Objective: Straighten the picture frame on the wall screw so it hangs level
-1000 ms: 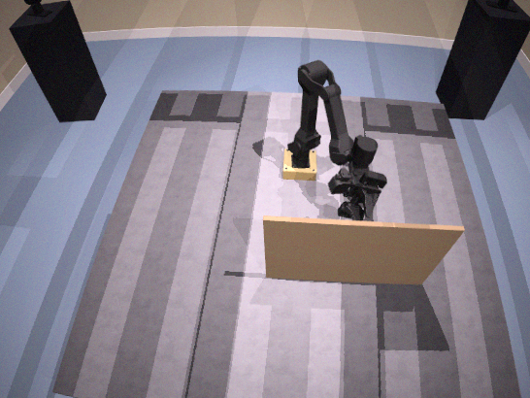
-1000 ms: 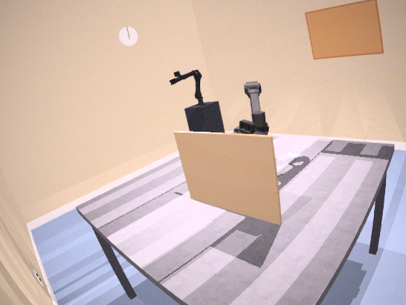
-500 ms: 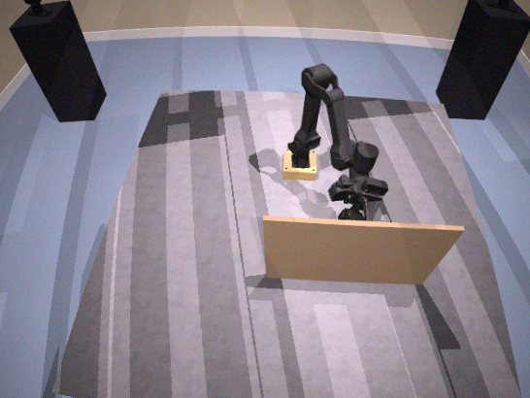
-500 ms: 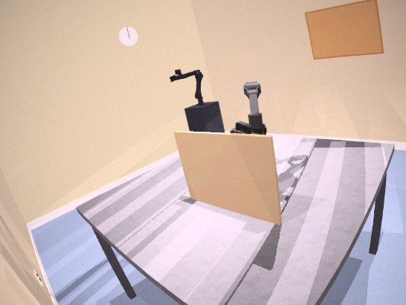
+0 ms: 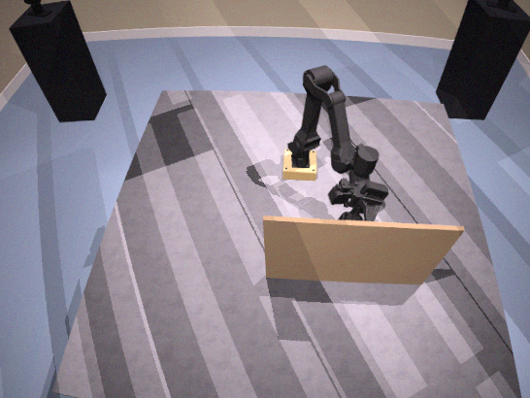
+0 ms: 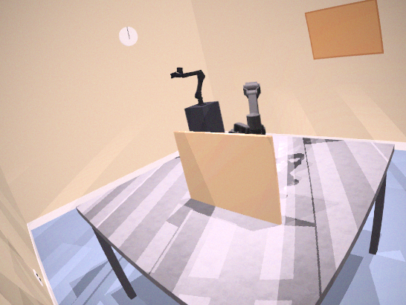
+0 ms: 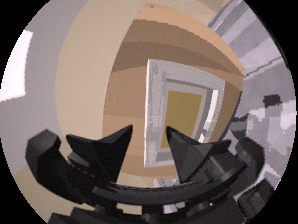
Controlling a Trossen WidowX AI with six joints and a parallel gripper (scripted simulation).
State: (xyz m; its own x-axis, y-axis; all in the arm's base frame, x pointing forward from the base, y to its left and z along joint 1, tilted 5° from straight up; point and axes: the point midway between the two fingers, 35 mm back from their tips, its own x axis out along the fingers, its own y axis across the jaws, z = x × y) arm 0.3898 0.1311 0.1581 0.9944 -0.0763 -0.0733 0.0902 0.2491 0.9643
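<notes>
My gripper tip is 5 cm above the picture frame, 2 cm to the left of it and 1 cm short of it. Also, from my gripper tip: tan wall panel (7 cm below, 2 cm ahead, 1 cm to the right).
</notes>
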